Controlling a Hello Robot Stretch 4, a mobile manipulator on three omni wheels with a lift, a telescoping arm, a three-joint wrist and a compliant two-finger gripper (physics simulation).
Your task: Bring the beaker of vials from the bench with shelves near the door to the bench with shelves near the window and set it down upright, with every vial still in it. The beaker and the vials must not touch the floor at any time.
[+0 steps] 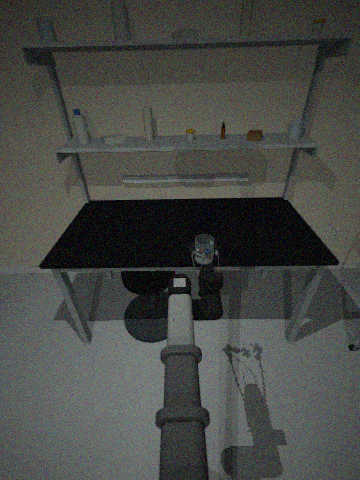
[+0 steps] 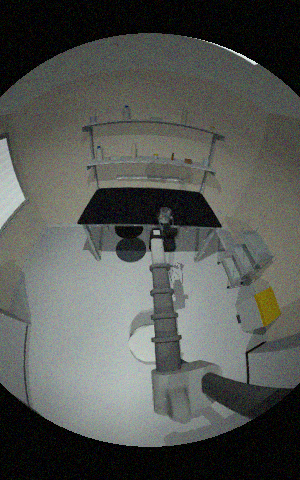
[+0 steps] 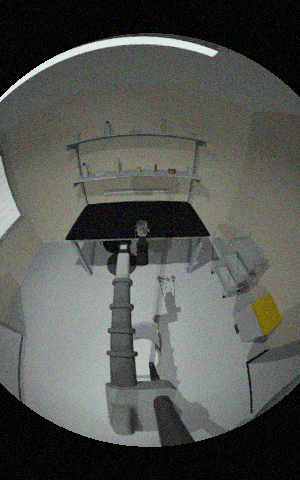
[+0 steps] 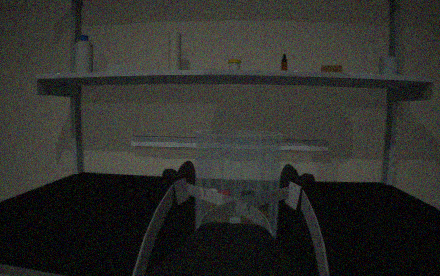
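The clear beaker (image 1: 204,246) (image 2: 165,215) (image 3: 142,228) (image 4: 237,167) stands upright between the gripper's fingers, over the front part of the black bench top (image 1: 165,225) (image 2: 135,205) (image 3: 115,217) (image 4: 365,225). My gripper (image 1: 205,255) (image 4: 237,178) is shut on the beaker, with one finger pad at each side. Small vials with a red and a dark part show low inside the beaker; their number is unclear. I cannot tell whether the beaker's base touches the bench top.
A lower shelf (image 1: 185,145) (image 4: 235,79) with bottles and small jars and an upper shelf (image 1: 185,45) run above the bench. A round dark stool (image 1: 145,317) stands below its front edge. A window (image 2: 10,185) is at left; a cart and a yellow-topped bin (image 2: 267,306) are at right.
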